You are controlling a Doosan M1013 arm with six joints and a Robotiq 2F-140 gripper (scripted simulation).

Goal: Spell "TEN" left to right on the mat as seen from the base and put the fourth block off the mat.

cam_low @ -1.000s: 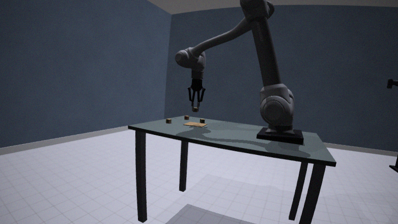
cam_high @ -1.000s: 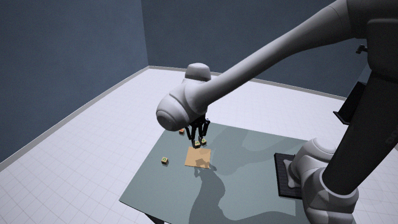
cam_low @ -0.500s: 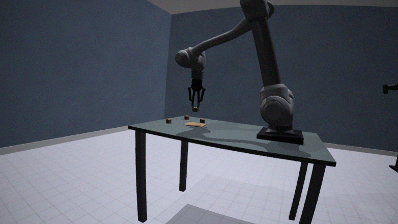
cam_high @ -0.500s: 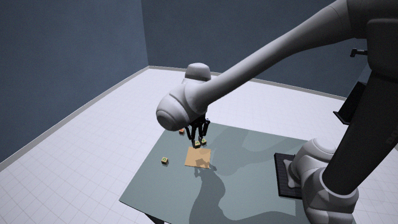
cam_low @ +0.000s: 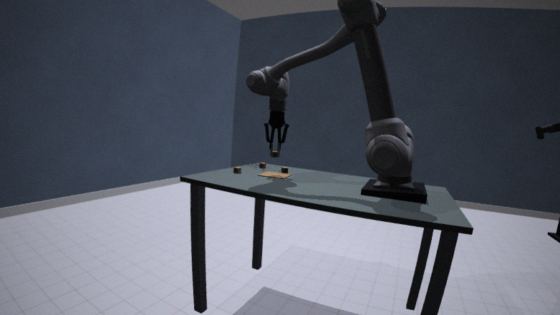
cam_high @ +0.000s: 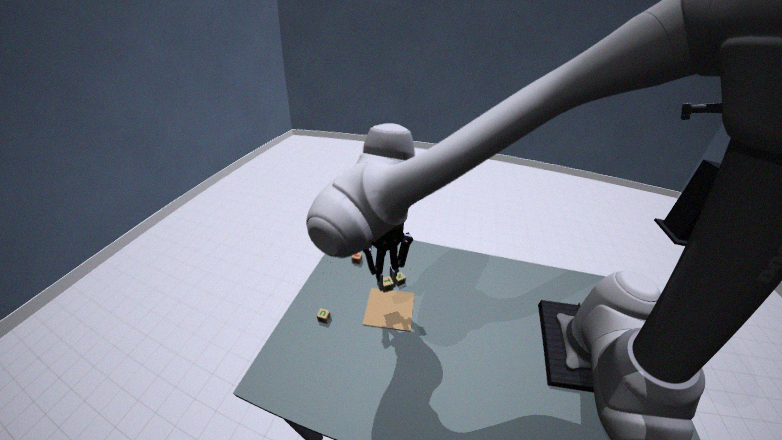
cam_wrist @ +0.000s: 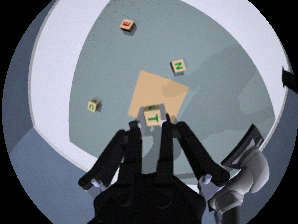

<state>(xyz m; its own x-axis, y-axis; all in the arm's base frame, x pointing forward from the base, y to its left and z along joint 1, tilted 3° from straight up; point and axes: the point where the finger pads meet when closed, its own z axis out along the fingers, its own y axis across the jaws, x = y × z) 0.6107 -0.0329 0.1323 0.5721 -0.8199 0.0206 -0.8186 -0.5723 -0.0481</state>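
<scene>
Right now my hand is 2 cm above the block. Also, from my hand: tan mat: 13 cm below, 1 cm to the left, 1 cm behind.
</scene>
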